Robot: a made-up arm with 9 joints. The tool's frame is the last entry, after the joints.
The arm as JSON. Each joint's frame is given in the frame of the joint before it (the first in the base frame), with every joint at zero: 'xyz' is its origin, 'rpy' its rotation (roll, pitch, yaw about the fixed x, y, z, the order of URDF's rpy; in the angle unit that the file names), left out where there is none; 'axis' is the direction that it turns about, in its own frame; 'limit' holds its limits. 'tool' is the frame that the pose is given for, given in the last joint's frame.
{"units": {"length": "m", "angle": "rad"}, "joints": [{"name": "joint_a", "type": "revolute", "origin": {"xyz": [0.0, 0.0, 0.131]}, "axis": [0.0, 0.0, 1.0], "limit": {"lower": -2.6, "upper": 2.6}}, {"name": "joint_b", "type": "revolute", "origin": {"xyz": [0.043, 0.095, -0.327]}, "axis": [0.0, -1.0, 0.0], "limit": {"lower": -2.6, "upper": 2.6}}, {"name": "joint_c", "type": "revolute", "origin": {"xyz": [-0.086, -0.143, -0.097]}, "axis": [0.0, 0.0, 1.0], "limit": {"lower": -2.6, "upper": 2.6}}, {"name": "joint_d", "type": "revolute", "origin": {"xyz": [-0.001, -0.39, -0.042]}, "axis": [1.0, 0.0, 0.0], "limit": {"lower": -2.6, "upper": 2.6}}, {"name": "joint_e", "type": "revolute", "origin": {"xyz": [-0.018, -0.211, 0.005]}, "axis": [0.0, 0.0, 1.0], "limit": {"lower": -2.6, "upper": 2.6}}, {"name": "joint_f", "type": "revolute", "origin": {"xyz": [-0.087, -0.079, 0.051]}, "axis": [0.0, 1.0, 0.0], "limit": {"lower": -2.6, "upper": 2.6}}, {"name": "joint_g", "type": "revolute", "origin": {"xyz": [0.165, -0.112, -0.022]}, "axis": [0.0, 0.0, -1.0], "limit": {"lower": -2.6, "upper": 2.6}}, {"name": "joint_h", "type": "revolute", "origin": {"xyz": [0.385, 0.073, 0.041]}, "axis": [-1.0, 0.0, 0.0], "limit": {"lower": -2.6, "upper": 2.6}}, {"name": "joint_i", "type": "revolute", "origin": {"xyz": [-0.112, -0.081, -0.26]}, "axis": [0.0, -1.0, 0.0], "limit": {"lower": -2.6, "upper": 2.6}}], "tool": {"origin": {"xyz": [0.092, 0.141, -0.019]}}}
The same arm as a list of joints. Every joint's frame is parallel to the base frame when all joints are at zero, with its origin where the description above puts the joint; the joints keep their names.
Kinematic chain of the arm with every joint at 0, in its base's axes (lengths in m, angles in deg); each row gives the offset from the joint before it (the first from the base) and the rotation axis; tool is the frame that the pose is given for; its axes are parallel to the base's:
joint_a: xyz 0 0 0.131 axis +z
joint_b: xyz 0.043 0.095 -0.327 axis -y
joint_c: xyz -0.086 -0.143 -0.097 axis +z
joint_d: xyz -0.001 -0.39 -0.042 axis +x
joint_e: xyz -0.018 -0.211 0.005 axis +z
joint_f: xyz -0.087 -0.079 0.051 axis +y
joint_g: xyz 0.165 -0.112 -0.022 axis -z
joint_h: xyz 0.385 0.073 0.041 axis -x
joint_i: xyz -0.112 -0.081 -0.26 axis -y
tool: xyz 0.092 0.141 -0.019
Joint limits (deg, base to tool): -148.97..148.97 -148.97..148.97 -148.97..148.97 -148.97..148.97 -148.97..148.97 -148.97..148.97 -148.97..148.97 -148.97..148.97 -148.97..148.97

